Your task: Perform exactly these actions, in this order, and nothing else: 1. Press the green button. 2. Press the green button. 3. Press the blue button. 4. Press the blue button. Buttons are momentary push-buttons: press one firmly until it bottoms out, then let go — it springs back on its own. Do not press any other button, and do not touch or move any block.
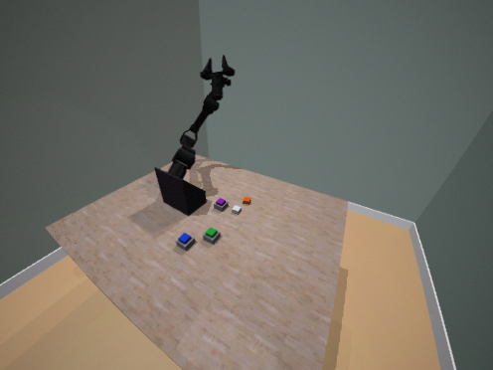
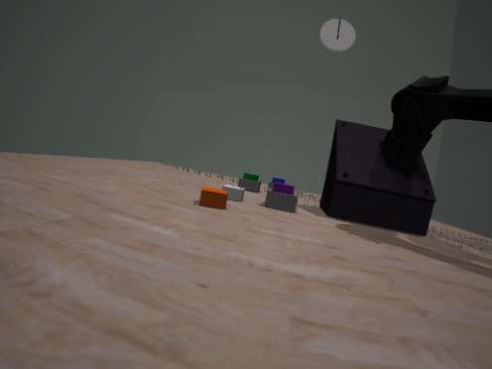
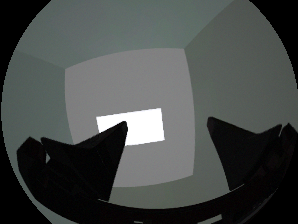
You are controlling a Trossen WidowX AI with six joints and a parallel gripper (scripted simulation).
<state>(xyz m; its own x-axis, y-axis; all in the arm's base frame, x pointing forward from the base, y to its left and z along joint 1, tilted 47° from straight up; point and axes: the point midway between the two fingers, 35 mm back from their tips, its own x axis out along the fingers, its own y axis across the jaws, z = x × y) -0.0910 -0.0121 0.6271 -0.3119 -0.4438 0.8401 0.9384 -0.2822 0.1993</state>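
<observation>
The green button lies 29 cm ahead of my gripper tip, 59 cm to the right of it and 59 cm below it. Round my gripper tip: purple button: 23 cm ahead, 42 cm to the right, 59 cm below; white block: 31 cm ahead, 41 cm to the right, 61 cm below; orange block: 33 cm ahead, 33 cm to the right, 61 cm below.
</observation>
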